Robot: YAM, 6 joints.
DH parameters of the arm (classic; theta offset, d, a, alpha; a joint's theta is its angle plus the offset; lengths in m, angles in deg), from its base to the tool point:
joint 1: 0 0.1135 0.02 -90
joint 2: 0 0 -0.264 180
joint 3: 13.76 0 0.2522 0
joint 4: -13.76 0 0.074 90
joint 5: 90 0 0 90
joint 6: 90 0.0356 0 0
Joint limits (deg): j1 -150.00..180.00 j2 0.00..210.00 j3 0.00..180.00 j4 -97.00..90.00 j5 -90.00..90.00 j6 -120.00..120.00
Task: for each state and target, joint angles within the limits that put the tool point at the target. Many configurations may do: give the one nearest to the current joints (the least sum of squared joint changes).
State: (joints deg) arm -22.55 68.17 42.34 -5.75 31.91 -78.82
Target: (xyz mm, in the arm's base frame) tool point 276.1 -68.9 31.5
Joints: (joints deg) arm -10.74 115.12 41.21 -1.57 27.12 -78.82
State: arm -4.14 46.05 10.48 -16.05 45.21 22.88
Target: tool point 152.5 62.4 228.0
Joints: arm 30.19 41.45 24.96 -11.92 39.72 22.88
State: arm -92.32 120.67 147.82 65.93 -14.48 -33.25
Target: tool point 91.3 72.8 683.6
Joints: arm -133.97 84.81 165.96 67.09 -25.21 -33.25
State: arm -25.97 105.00 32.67 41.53 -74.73 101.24
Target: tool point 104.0 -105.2 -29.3
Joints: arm -58.10 134.60 15.28 33.58 -66.76 101.24
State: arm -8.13 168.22 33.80 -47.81 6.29 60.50
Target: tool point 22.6 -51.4 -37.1
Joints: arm -47.86 164.48 33.27 -50.20 29.86 60.50
